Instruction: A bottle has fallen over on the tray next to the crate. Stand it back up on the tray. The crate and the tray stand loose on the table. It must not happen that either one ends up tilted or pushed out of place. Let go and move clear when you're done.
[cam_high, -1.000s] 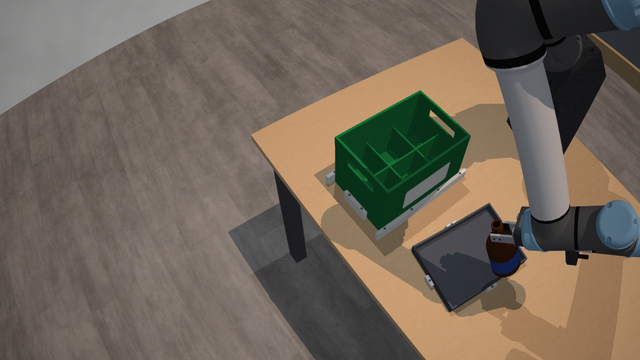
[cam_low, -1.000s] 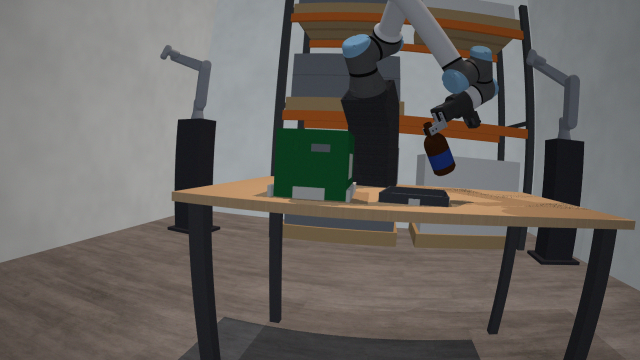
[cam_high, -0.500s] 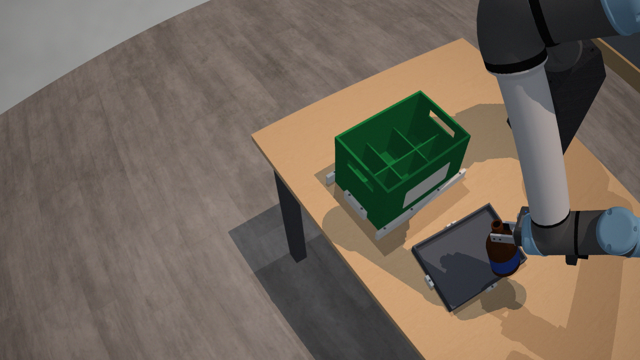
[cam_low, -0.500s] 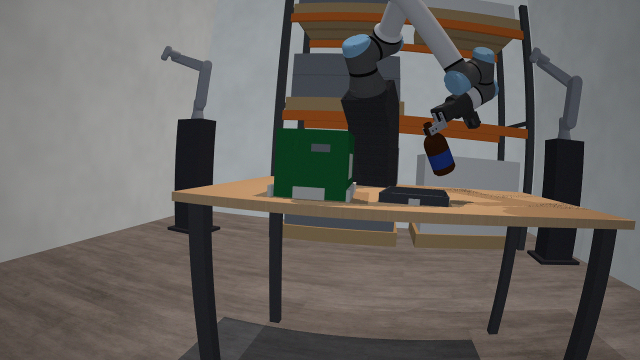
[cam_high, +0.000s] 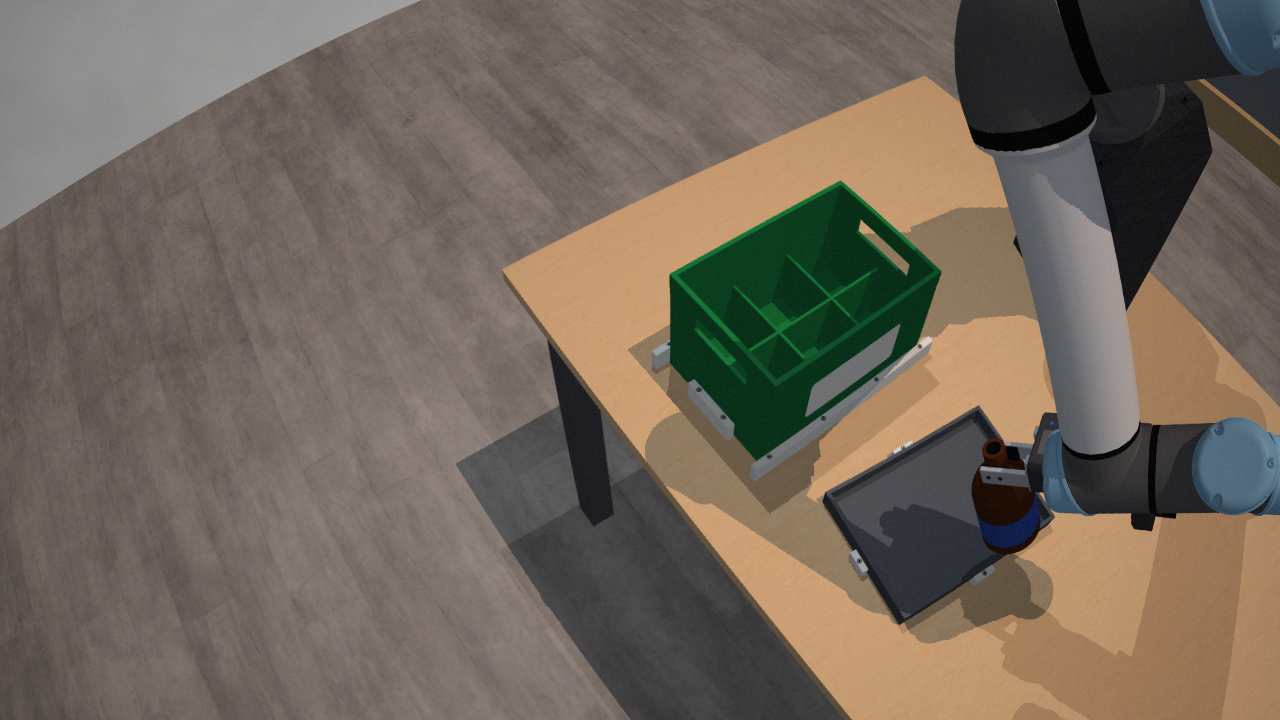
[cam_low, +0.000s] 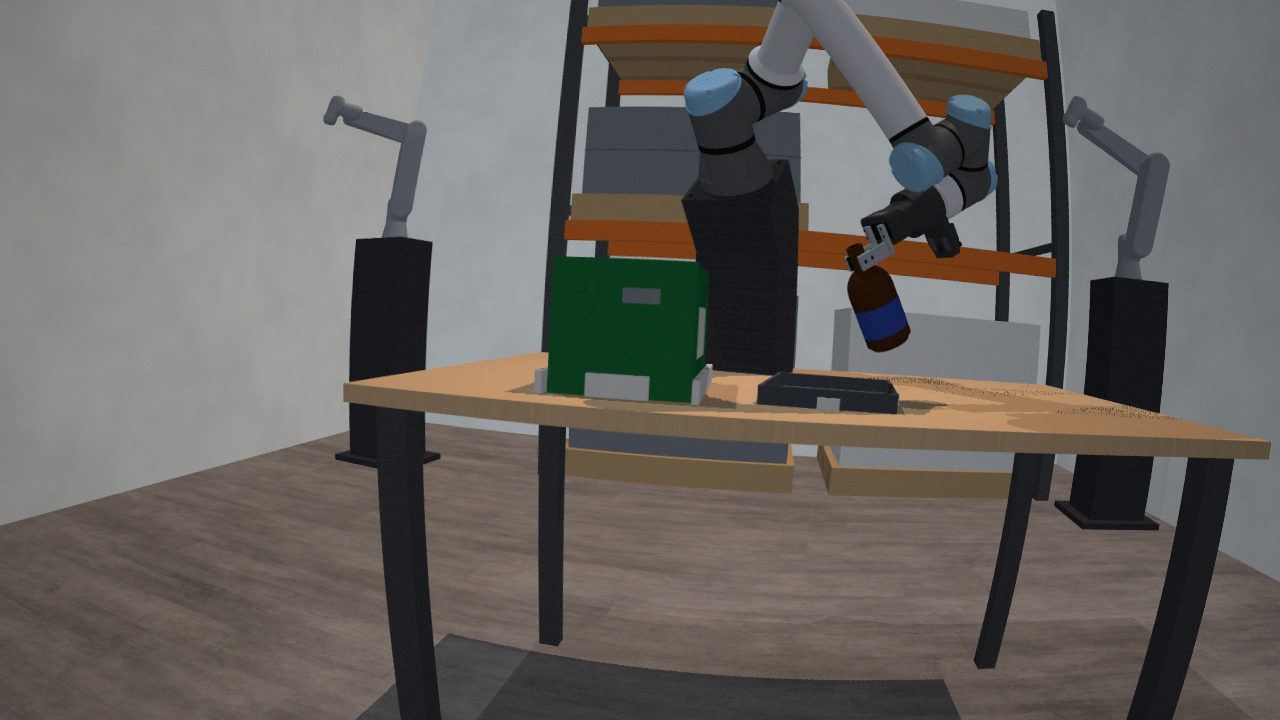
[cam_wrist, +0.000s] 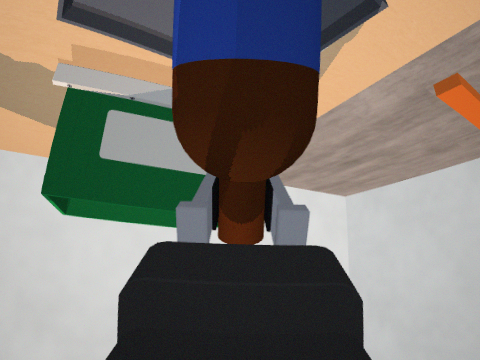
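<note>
My hand is 1 cm past the brown bottle, 2 cm to the right of it and 5 cm above it. The rest, counted from my hand: green crate (2 cm ahead, 32 cm to the right, 12 cm below); then dark grey tray (1 cm behind, 4 cm to the right, 19 cm below).
</note>
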